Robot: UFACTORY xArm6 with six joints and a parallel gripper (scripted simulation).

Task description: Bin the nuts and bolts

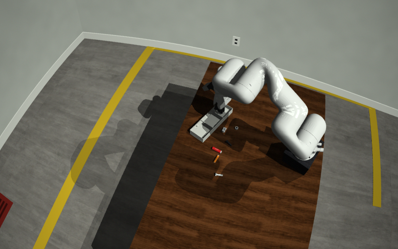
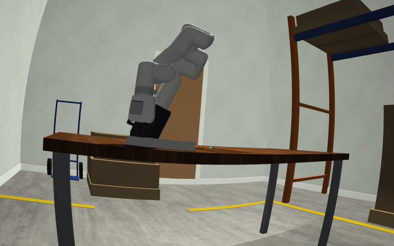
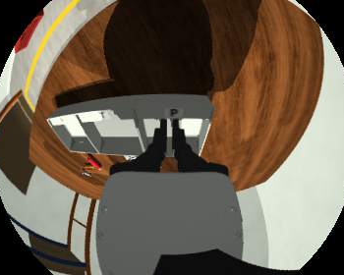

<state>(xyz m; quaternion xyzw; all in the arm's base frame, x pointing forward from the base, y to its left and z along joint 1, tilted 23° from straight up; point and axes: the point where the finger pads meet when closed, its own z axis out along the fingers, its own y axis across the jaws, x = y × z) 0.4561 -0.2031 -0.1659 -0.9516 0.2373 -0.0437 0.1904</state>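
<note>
Now: the long grey bin 3 cm ahead of my hand, 7 cm to the left of it and 2 cm below it. From my hand the other things lie so: nut (10 cm behind, 8 cm to the left, 3 cm below); then dark bolt (7 cm behind, 18 cm to the left, 3 cm below); then red cylinder (3 cm behind, 23 cm to the left, 3 cm below).
</note>
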